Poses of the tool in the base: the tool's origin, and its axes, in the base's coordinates. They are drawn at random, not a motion.
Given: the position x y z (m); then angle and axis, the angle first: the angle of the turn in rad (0 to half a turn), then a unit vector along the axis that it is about.
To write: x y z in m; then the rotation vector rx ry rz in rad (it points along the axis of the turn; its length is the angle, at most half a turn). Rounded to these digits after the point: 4 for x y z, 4 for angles.
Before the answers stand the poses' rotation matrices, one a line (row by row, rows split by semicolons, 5 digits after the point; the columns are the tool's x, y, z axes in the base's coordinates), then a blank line. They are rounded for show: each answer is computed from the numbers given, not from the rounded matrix.
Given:
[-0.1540 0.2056 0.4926 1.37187 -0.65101 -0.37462 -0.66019]
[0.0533 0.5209 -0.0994 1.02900 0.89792 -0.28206 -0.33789]
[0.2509 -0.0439 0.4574 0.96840 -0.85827 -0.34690 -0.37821]
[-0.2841 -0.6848 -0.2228 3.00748 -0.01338 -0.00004 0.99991]
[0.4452 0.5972 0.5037 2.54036 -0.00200 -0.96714 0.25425]
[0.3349 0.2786 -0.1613 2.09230 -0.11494 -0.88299 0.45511]
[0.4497 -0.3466 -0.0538 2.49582 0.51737 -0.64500 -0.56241]
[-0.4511 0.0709 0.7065 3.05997 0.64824 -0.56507 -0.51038]
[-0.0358 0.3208 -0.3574 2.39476 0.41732 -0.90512 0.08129]
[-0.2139 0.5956 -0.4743 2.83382 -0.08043 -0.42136 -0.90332]
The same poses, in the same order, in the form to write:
0.53768 0.84285 -0.02238; -0.45148 0.31022 0.83661; 0.71209 -0.43973 0.54733
0.90617 0.16684 -0.38861; -0.41217 0.55421 -0.72317; 0.09472 0.81549 0.57097
0.88586 0.44067 -0.14516; -0.18260 0.61877 0.76405; 0.42651 -0.65033 0.62861
-0.99066 -0.13370 -0.02664; 0.13370 -0.99102 0.00171; -0.02663 -0.00187 0.99964
-0.82463 -0.14029 -0.54800; 0.14735 0.88204 -0.44754; 0.54614 -0.44980 -0.70669
-0.47839 -0.24256 -0.84398; 0.54666 0.66990 -0.50239; 0.68724 -0.70171 -0.18788
-0.31719 -0.26174 -0.91153; -0.93868 -0.05036 0.34110; -0.13518 0.96382 -0.22972
-0.15765 -0.68977 -0.70666; -0.77299 -0.35913 0.52298; -0.61452 0.62869 -0.47657
-0.43189 -0.71013 -0.55604; -0.59969 0.68659 -0.41106; 0.67368 0.15592 -0.72239
-0.94038 0.33984 0.01425; -0.20746 -0.60626 0.76773; 0.26954 0.71900 0.64062

[-0.1540 0.2056 0.4926 -0.8931 -0.5139 -0.9057]
[0.0533 0.5209 -0.0994 0.9240 -0.2902 -0.3477]
[0.2509 -0.0439 0.4574 -0.8311 -0.3359 -0.3663]
[-0.2841 -0.6848 -0.2228 -0.0402 -0.0001 3.0072]
[0.4452 0.5972 0.5037 -0.0051 -2.4569 0.6459]
[0.3349 0.2786 -0.1613 -0.2405 -1.8475 0.9522]
[0.4497 -0.3466 -0.0538 1.2913 -1.6098 -1.4037]
[-0.4511 0.0709 0.7065 1.9836 -1.7291 -1.5617]
[-0.0358 0.3208 -0.3574 0.9994 -2.1675 0.1947]
[-0.2139 0.5956 -0.4743 -0.2279 -1.1941 -2.5598]

